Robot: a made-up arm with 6 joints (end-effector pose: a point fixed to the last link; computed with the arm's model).
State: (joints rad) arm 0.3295 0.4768 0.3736 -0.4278 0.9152 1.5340
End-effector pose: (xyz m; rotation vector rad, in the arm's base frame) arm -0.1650 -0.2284 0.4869 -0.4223 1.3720 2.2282
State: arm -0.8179 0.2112 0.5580 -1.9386 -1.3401 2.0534
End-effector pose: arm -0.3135 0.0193 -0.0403 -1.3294 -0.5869 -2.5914
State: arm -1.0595 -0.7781 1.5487 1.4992 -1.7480 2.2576
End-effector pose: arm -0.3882 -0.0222 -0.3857 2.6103 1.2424 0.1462
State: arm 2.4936 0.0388 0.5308 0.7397 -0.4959 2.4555
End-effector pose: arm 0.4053 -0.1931 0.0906 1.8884 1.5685 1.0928
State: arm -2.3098 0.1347 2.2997 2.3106 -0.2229 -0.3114
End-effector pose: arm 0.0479 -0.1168 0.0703 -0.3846 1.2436 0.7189
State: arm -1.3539 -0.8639 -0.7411 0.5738 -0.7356 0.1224
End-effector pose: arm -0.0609 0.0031 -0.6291 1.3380 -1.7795 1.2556
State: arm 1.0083 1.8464 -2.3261 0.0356 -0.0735 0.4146
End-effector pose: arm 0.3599 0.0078 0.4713 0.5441 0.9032 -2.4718
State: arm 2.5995 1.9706 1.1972 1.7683 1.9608 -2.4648
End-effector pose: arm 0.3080 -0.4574 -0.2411 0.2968 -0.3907 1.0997
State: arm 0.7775 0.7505 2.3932 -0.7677 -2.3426 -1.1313
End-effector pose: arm 0.0507 0.5440 0.3858 -1.6206 1.5594 -1.0825
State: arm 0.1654 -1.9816 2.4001 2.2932 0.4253 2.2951
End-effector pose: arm -0.3579 -0.0139 -0.0965 -1.0740 -0.8990 -1.9974
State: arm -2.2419 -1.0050 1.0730 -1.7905 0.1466 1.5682
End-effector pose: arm 0.0878 -0.0736 -0.2456 -2.0617 0.2499 -0.1264
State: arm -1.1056 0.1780 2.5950 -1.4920 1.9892 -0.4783
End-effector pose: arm -0.5598 0.1462 0.3058 2.3224 -0.5465 -1.0987
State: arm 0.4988 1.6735 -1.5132 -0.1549 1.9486 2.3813
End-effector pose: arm -0.2898 -0.0030 0.3173 2.2483 1.2696 1.7120
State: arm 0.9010 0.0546 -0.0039 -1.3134 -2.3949 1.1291
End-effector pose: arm -0.1271 -0.2553 0.5002 2.9519 0.3974 -0.3670
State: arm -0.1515 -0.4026 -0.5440 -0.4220 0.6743 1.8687
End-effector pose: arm -0.3145 -0.1856 0.1468 -0.9318 -0.3512 2.0465
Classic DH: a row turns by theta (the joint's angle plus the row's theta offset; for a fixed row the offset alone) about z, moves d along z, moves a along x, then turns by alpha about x. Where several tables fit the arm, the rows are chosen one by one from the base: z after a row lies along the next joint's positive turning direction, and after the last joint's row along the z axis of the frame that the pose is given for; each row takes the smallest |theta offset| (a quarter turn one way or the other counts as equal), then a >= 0, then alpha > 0; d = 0 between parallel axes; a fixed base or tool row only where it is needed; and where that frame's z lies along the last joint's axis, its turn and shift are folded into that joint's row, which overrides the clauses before.
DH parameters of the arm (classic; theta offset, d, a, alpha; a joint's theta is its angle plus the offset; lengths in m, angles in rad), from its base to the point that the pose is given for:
base (fixed): 0 0.123 0 -1.5708
joint 1: 0.2354 0 -0.2787 0
joint 2: 1.3354 -0.054 -0.094 -1.5708
joint 3: 1.5708 0.138 0.034 1.5708
joint 4: 0 0.004 0.119 -1.5708
joint 5: 0 0.08 -0.222 -1.5708
joint 6: -1.3935 0 0.2834 0
tool (fixed): 2.9643 -0.013 0 0

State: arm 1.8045 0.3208 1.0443 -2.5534 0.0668 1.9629
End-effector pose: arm 0.1756 -0.0074 0.4853 -1.6883 0.7191 -0.1759
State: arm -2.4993 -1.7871 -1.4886 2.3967 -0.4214 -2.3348
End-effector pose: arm -0.0095 -0.2503 -0.0191 1.3157 0.6621 0.0153
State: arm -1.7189 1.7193 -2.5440 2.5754 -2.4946 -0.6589
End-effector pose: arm -0.0936 -0.5704 0.0255 -0.3498 -0.1794 1.9971
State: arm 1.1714 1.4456 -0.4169 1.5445 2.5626 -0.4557
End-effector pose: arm 0.4459 0.2917 0.5955 0.8157 -1.1168 -1.7672
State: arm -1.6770 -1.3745 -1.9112 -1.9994 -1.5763 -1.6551
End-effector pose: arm -0.0272 -0.4970 0.0001 -1.5976 -1.4022 1.2907
